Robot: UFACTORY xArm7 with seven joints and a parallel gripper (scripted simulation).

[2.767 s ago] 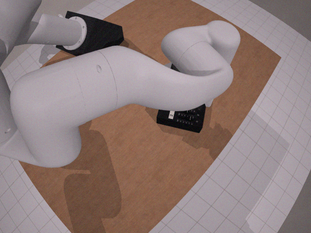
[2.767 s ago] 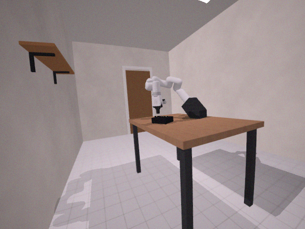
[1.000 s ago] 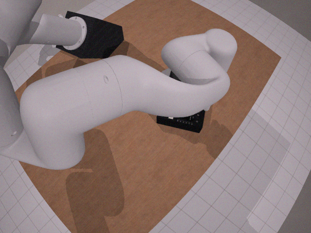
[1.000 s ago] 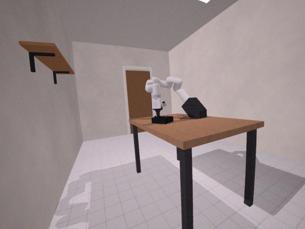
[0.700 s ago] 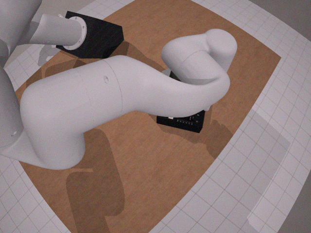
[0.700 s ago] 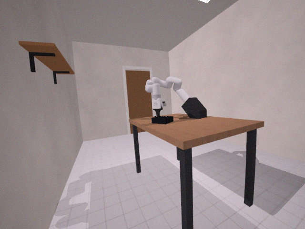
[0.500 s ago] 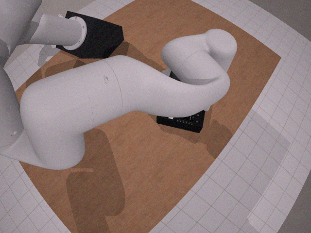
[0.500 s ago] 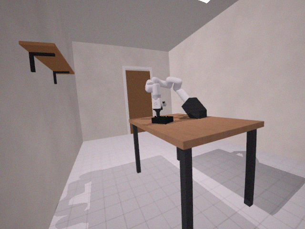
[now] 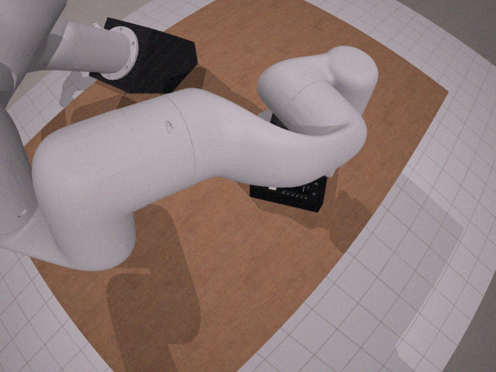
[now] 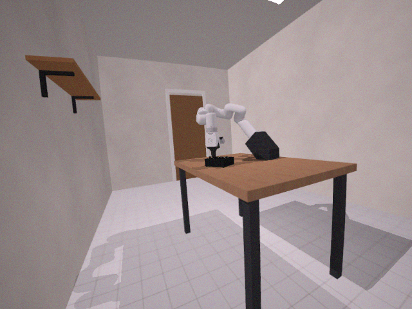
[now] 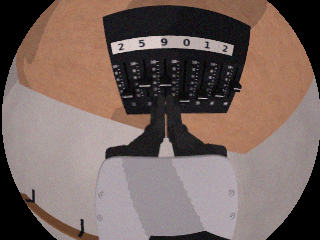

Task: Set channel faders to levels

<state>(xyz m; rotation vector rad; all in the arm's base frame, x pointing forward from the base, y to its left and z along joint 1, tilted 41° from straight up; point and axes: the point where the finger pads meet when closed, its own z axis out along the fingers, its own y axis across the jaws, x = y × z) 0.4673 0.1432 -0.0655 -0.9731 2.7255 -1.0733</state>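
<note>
The channel fader cap is 30 mm below my hand, 20 mm behind it and 10 mm to the right of it. From my hand the other things lie so: master fader cap 70 mm behind, 60 mm to the left, 30 mm below; then fader 40 mm to the right, 30 mm below, 10 mm ahead.
</note>
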